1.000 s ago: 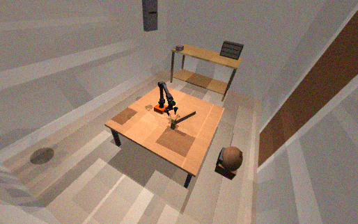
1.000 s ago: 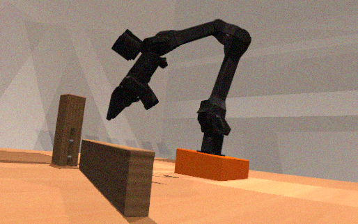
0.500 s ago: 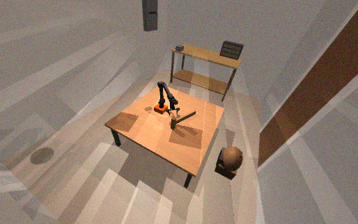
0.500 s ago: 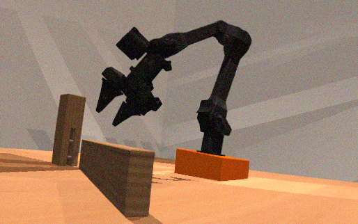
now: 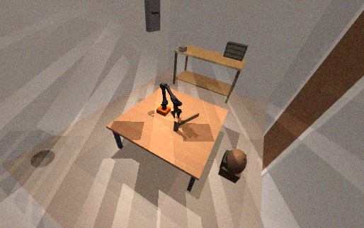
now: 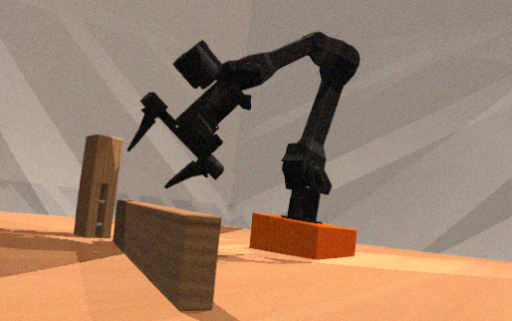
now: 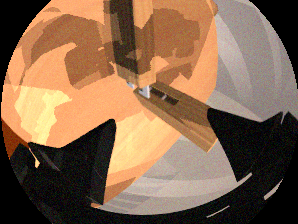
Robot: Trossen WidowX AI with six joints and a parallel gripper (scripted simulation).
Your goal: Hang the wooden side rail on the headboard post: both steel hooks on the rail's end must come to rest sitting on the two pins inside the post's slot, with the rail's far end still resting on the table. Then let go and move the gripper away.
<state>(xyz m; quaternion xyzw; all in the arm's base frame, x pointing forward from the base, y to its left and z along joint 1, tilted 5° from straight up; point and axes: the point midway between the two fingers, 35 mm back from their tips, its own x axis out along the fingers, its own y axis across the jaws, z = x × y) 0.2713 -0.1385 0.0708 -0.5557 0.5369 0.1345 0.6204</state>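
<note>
The headboard post lies 40 mm ahead of my gripper tip, 80 mm to the right of it and 50 mm below it.
</note>
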